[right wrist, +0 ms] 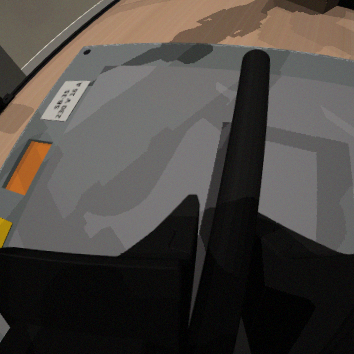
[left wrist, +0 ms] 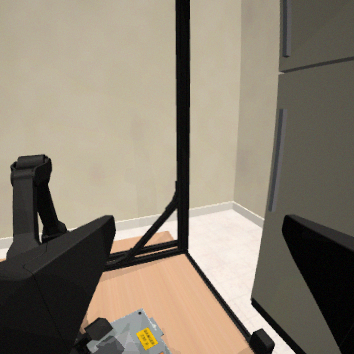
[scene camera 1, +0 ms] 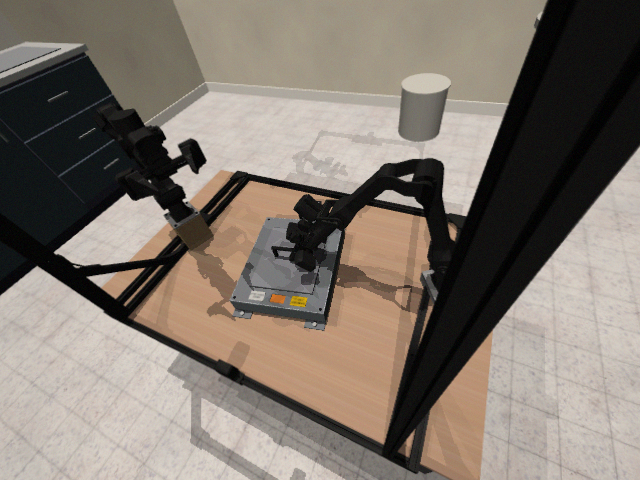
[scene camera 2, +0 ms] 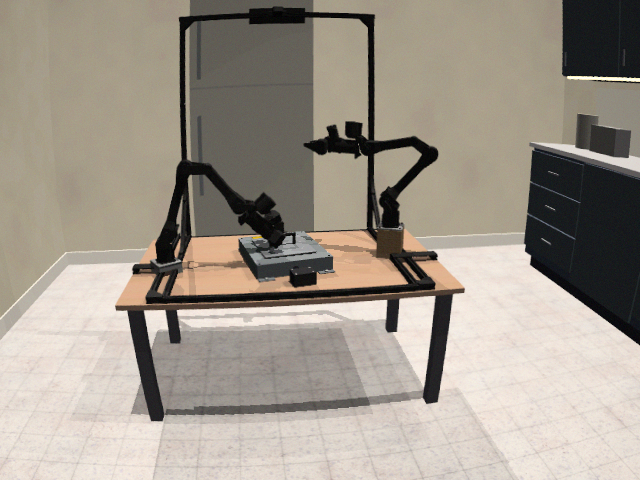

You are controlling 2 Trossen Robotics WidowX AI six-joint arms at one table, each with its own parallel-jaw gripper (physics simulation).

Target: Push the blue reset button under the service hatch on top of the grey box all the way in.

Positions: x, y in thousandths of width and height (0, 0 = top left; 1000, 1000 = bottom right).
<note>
My left gripper (scene camera 1: 279, 380) is open, holding nothing. I also see my right gripper (scene camera 1: 454, 541) and a service hatch (scene camera 1: 429, 564).
My left gripper also shows in the left wrist view (left wrist: 564, 631). My right gripper shows as well in the right wrist view (right wrist: 583, 575). The service hatch shows as well in the right wrist view (right wrist: 408, 388) and in scene camera 2 (scene camera 2: 459, 509).
</note>
